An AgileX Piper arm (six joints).
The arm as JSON. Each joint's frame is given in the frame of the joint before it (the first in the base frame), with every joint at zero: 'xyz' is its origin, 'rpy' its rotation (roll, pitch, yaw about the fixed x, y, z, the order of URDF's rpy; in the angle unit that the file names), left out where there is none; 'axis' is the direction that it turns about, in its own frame. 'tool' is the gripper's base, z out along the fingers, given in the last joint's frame.
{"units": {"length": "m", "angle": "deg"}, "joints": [
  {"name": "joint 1", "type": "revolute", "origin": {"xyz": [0.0, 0.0, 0.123]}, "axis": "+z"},
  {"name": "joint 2", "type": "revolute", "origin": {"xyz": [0.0, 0.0, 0.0]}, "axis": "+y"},
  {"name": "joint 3", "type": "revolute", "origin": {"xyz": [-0.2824, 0.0, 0.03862]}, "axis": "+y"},
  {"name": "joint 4", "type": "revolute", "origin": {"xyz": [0.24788, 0.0, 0.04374]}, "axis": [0.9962, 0.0, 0.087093]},
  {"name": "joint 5", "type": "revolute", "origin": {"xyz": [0.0, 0.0, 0.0]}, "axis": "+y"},
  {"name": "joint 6", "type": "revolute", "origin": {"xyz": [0.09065, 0.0, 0.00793]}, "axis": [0.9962, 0.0, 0.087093]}
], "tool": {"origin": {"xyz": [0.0, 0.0, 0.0], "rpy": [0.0, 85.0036, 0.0]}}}
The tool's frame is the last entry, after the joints.
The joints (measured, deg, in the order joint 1, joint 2, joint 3, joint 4, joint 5, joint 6), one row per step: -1.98 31.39 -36.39 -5.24 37.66 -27.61; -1.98 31.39 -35.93 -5.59 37.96 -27.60; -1.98 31.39 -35.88 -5.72 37.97 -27.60; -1.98 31.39 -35.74 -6.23 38.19 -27.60; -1.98 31.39 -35.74 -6.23 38.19 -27.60; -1.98 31.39 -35.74 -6.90 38.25 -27.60; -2.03 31.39 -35.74 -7.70 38.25 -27.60; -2.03 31.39 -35.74 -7.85 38.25 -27.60; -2.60 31.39 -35.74 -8.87 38.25 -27.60; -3.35 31.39 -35.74 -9.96 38.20 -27.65; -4.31 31.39 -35.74 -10.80 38.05 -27.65; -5.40 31.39 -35.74 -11.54 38.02 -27.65; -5.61 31.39 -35.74 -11.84 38.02 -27.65; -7.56 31.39 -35.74 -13.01 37.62 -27.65; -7.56 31.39 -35.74 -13.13 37.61 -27.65
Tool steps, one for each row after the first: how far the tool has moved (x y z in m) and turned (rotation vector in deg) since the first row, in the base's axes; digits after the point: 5 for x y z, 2 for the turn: -0.00007 -0.00037 -0.00299 -0.30 0.77 -0.09; -0.00007 -0.00050 -0.00327 -0.43 0.83 -0.12; -0.00021 -0.00102 -0.00431 -0.92 1.21 -0.22; -0.00021 -0.00102 -0.00431 -0.92 1.21 -0.22; -0.00029 -0.00168 -0.00432 -1.57 1.29 -0.35; -0.00035 -0.00255 -0.00422 -2.36 1.32 -0.53; -0.00035 -0.00270 -0.00420 -2.51 1.32 -0.56; -0.00054 -0.00470 -0.00406 -3.51 1.38 -1.31; -0.00078 -0.00708 -0.00382 -4.62 1.40 -2.21; -0.00102 -0.00956 -0.00347 -5.44 1.34 -3.30; -0.00145 -0.01219 -0.00329 -6.16 1.41 -4.51; -0.00157 -0.01284 -0.00323 -6.45 1.44 -4.77; -0.00222 -0.01730 -0.00244 -7.62 1.25 -6.85; -0.00223 -0.01741 -0.00240 -7.74 1.25 -6.87
